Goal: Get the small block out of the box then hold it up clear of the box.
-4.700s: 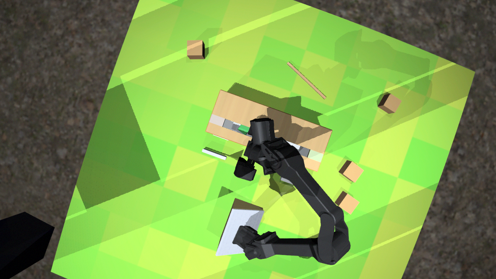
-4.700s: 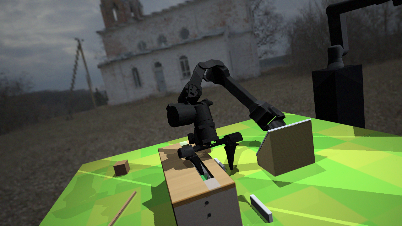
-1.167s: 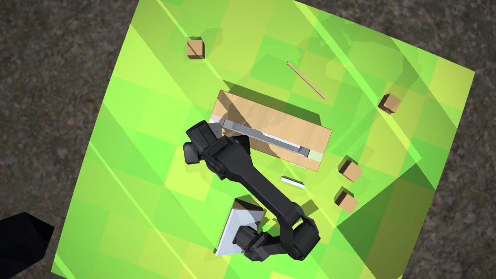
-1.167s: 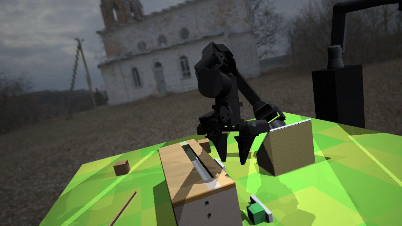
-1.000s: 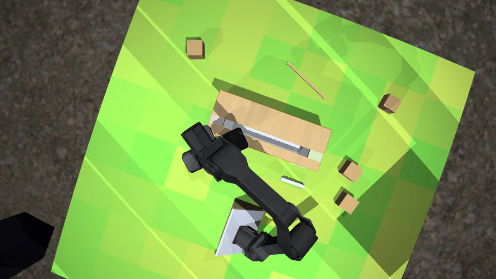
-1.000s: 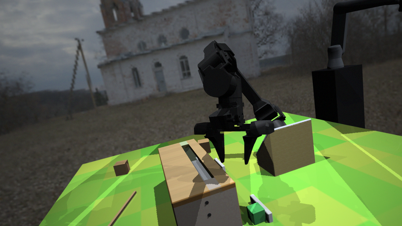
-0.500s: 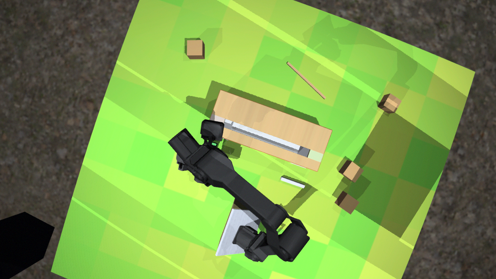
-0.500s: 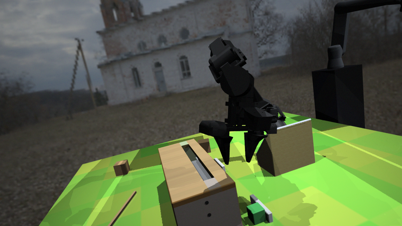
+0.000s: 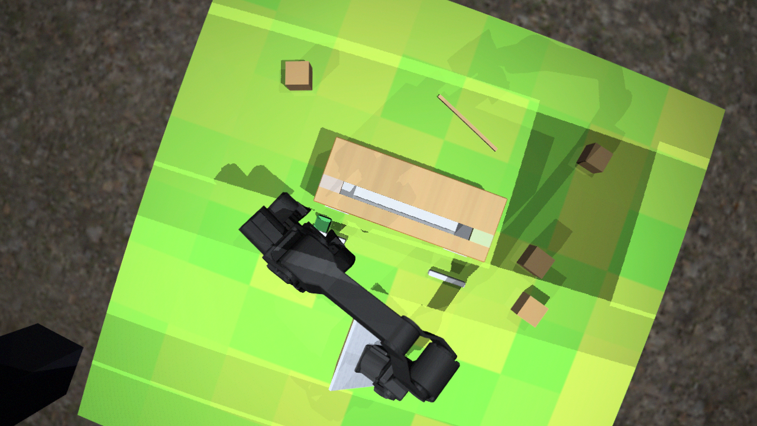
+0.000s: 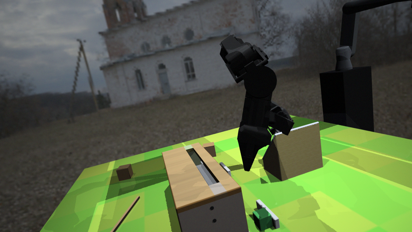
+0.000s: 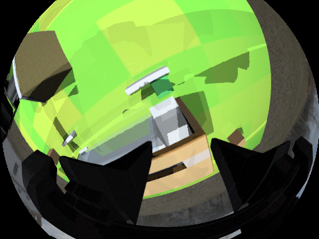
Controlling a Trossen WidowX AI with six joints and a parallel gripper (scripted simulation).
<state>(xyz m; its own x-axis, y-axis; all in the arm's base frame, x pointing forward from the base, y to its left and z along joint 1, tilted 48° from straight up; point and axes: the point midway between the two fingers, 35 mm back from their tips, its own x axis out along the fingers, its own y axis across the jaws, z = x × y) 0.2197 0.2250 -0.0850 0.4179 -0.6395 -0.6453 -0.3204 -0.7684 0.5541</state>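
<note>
The green block lies 20 mm behind my gripper tip, 10 mm to the left of it and 140 mm below it. From my gripper tip the other things lie so: wooden-topped box 80 mm ahead, 160 mm to the right, 90 mm below; then thin stick 340 mm ahead, 210 mm to the right, 150 mm below.
</note>
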